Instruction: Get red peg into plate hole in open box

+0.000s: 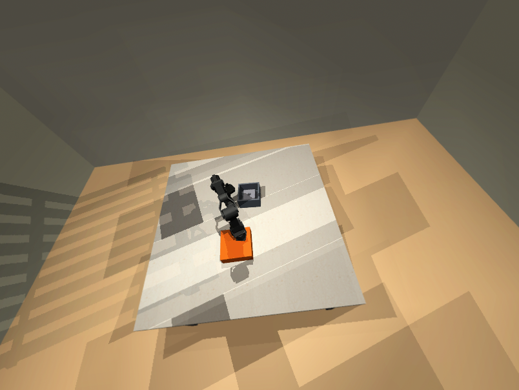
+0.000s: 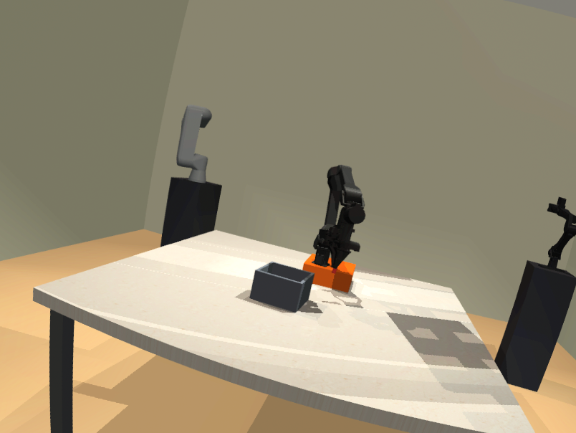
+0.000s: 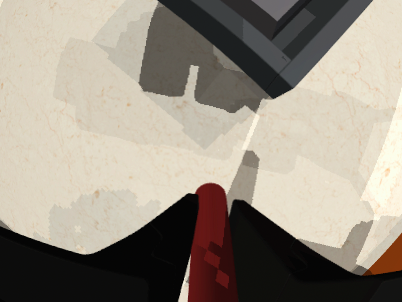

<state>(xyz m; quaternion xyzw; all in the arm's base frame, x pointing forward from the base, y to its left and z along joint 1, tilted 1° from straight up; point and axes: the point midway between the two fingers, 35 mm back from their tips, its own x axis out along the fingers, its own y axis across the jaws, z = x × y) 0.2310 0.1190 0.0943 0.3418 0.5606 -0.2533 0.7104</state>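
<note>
My gripper tip is now 130 mm to the left of the plate, 100 mm short of it and 80 mm above it. Round my gripper tip: red peg (20 mm above, 10 mm to the left, 10 mm behind); then box (130 mm to the right, 100 mm below, 100 mm ahead).
</note>
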